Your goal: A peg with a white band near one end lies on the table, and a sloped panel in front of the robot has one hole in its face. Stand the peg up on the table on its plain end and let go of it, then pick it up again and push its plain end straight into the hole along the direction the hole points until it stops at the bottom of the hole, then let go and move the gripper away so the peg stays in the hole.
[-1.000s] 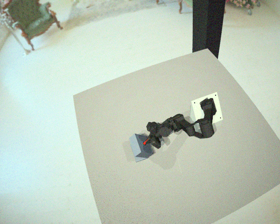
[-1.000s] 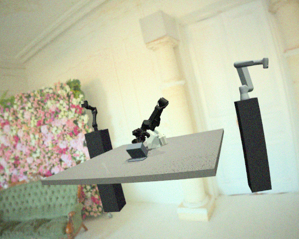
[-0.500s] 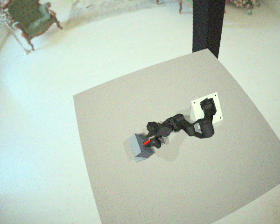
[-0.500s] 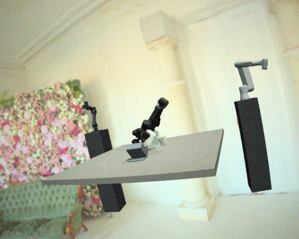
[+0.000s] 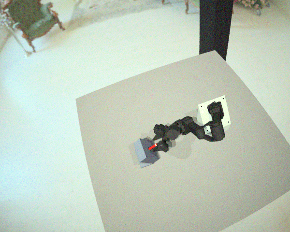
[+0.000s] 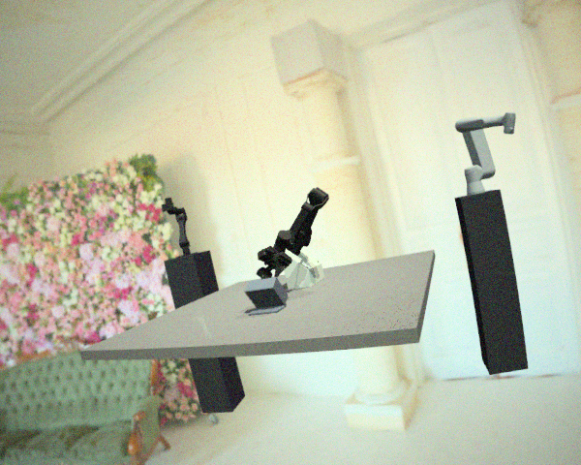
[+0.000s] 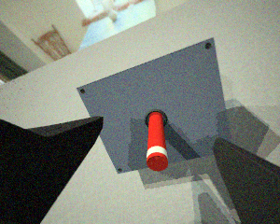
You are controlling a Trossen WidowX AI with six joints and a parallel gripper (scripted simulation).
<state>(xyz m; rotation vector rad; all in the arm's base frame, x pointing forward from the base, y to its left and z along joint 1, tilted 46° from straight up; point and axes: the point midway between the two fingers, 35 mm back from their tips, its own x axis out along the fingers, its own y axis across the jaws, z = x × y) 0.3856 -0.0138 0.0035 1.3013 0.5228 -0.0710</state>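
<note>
My gripper tip is now 10 mm above the red peg. From my gripper tip the other things lie so: grey sloped panel 50 mm ahead, 40 mm below.
</note>
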